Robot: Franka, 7 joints.
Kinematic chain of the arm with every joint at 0, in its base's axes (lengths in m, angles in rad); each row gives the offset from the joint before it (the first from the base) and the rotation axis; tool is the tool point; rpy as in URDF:
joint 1: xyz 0 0 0.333 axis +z
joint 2: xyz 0 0 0 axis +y
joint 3: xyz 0 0 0.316 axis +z
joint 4: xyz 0.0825 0 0 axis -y
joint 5: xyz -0.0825 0 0.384 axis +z
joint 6: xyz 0 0 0 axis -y
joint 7: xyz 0.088 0 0 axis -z
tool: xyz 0 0 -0.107 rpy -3.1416 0 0
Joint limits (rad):
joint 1: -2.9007..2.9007
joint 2: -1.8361..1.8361
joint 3: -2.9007..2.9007
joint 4: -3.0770..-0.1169
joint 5: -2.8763..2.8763
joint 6: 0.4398..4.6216
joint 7: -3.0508..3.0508
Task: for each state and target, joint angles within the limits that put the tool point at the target. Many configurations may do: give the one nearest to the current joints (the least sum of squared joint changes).
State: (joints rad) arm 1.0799 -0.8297 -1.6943 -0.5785 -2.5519 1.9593 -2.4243
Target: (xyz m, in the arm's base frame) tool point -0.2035 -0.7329 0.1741
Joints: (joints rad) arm 0.7230 -1.2630 -2.1559 -1.3572 -2.3659 1.8113 -2.4243
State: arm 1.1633 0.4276 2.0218 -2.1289 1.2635 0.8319 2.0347
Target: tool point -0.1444 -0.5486 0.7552
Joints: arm 1.6702 -0.1224 2.5008 -1.3777 1.5882 1.3146 2.0347
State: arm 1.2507 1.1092 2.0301 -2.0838 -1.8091 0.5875 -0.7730
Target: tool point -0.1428 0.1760 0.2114
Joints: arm 0.9791 1.0863 1.5295 -2.9271 -1.4724 0.5318 -0.7730
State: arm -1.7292 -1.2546 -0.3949 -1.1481 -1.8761 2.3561 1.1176
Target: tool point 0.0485 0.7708 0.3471
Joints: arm -2.3604 -1.8361 -1.1238 -1.2783 -1.7667 1.8856 1.1176
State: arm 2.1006 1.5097 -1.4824 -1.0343 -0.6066 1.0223 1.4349
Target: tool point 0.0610 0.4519 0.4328
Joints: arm 2.5367 1.5248 -1.6429 -1.7764 -0.4753 0.5882 1.4349
